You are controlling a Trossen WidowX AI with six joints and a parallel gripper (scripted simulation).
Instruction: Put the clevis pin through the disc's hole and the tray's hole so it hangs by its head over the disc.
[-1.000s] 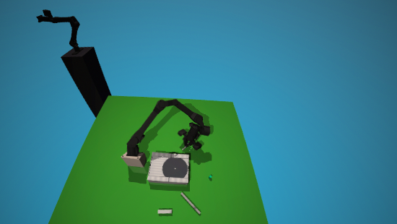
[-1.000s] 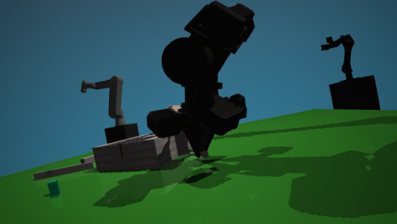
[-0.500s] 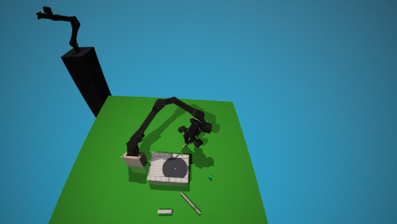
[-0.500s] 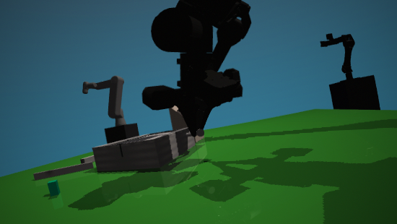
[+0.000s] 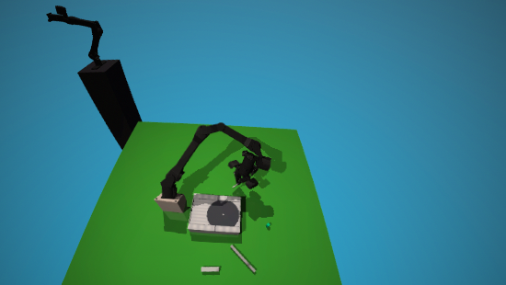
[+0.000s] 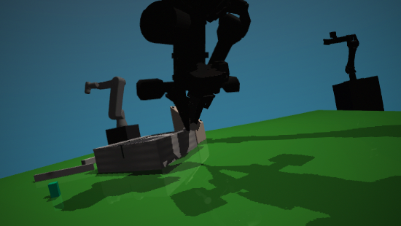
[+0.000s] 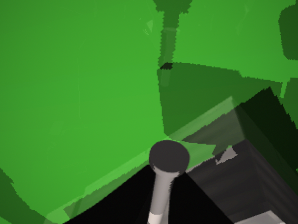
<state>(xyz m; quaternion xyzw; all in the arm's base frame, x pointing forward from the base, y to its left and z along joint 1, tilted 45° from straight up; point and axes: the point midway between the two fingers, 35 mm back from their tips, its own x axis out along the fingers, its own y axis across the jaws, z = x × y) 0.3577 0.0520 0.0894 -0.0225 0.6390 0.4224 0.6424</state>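
The round disc is 16 cm to the right of my gripper tip, 8 cm behind it and 1 cm below it. The rest, counted from my gripper tip: rimmed steel tray (15 cm to the right, 12 cm behind, 2 cm below); steel clevis pin (1 cm behind); small teal block (22 cm to the right, 15 cm ahead, 6 cm below).
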